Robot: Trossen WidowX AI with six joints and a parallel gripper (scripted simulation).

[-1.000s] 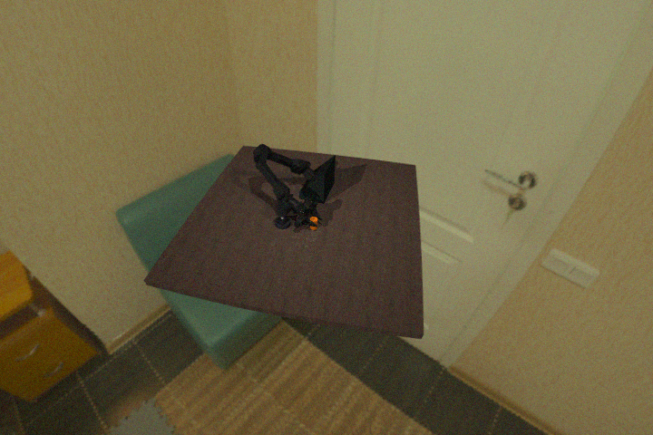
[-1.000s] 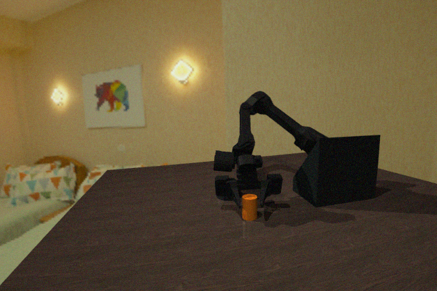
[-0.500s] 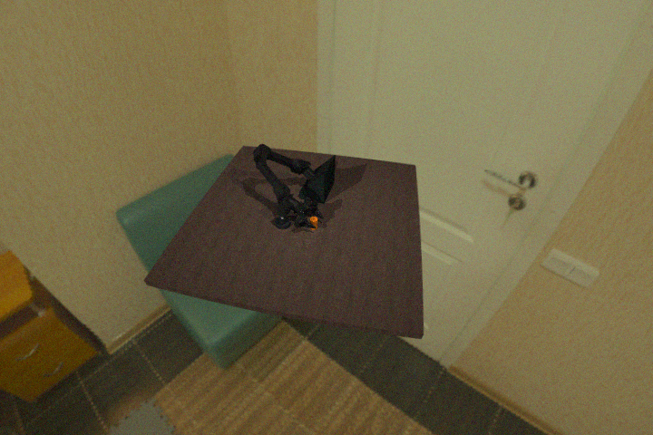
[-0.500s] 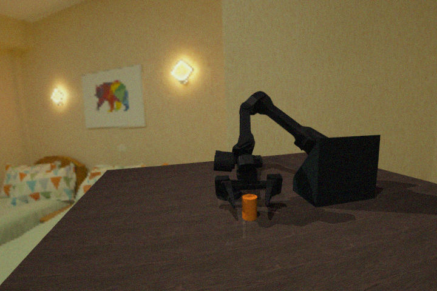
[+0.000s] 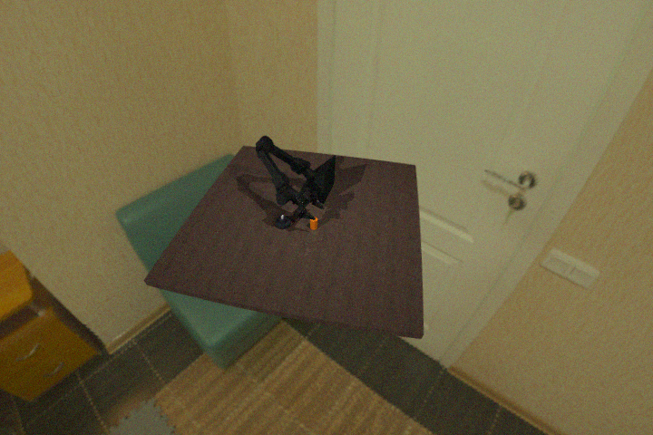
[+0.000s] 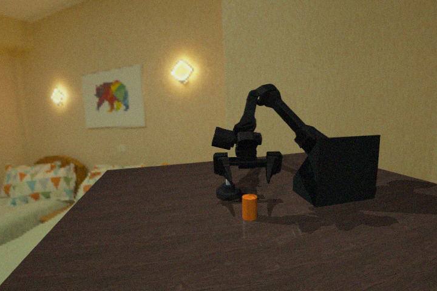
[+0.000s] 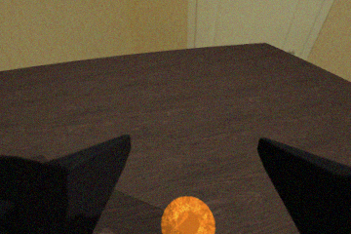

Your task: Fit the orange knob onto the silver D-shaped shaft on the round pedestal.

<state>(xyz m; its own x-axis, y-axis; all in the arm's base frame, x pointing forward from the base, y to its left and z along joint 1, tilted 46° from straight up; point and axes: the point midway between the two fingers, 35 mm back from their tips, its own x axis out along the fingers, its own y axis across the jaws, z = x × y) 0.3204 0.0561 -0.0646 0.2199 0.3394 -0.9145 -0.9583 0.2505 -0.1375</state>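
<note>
Right now my gripper tip is 70 mm above the orange knob, 30 mm to the left of it and 10 mm past it. The rest, counted from my gripper tip: round pedestal (200 mm to the right, 80 mm below).
</note>
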